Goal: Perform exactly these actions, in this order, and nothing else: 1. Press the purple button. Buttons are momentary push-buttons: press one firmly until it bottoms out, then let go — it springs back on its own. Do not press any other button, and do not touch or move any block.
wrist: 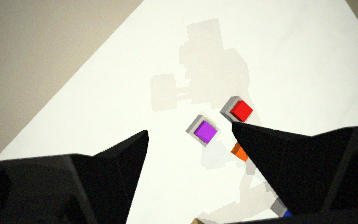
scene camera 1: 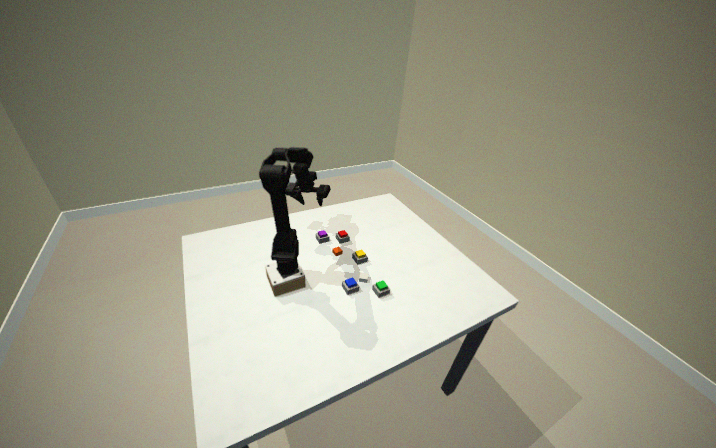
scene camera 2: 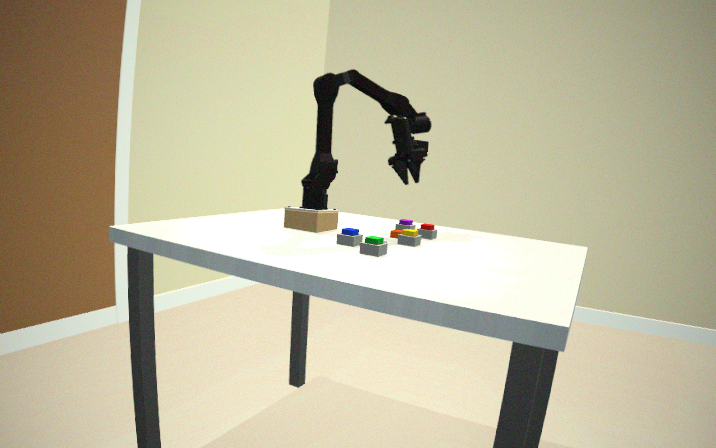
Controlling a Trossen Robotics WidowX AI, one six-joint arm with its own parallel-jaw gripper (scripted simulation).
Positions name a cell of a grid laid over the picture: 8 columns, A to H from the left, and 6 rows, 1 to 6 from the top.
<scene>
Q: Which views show my gripper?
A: The wrist view, scene camera 1 and scene camera 2: all of them.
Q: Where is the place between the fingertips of my gripper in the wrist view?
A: E4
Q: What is my gripper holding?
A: Nothing.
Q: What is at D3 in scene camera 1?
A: My gripper.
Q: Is my gripper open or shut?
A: Open.
</scene>
